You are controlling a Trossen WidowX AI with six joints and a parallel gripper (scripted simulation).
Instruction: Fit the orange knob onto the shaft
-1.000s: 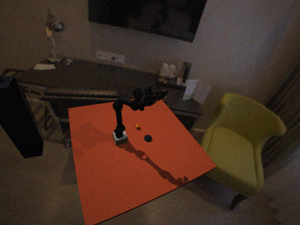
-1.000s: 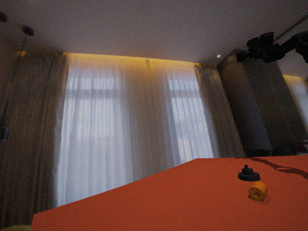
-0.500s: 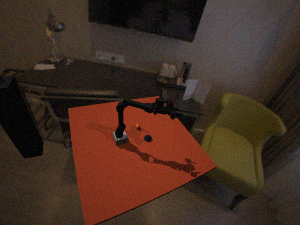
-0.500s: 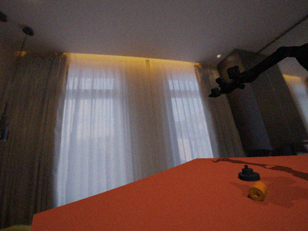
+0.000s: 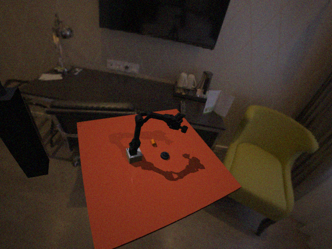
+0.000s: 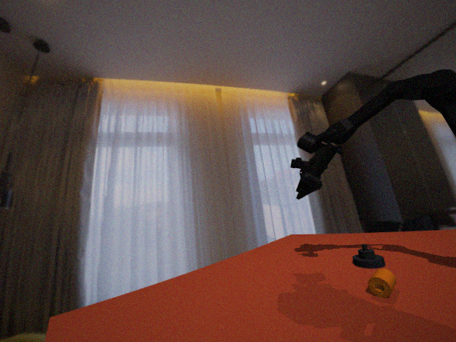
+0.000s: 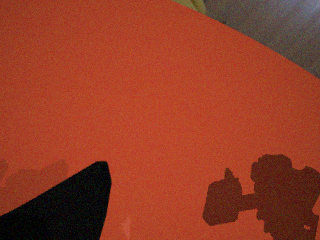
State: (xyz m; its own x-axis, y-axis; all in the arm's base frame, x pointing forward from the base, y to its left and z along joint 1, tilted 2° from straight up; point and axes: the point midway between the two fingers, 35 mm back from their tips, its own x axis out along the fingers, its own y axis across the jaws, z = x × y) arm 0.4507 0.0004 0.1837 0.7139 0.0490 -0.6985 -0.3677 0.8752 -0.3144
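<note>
Now: gripper tip 220 mm past the orange knob, 120 mm to the right of it and 230 mm above it. From my gripper tip the other things lie so: round dark pedestal: 160 mm behind, 60 mm to the right, 220 mm below.
</note>
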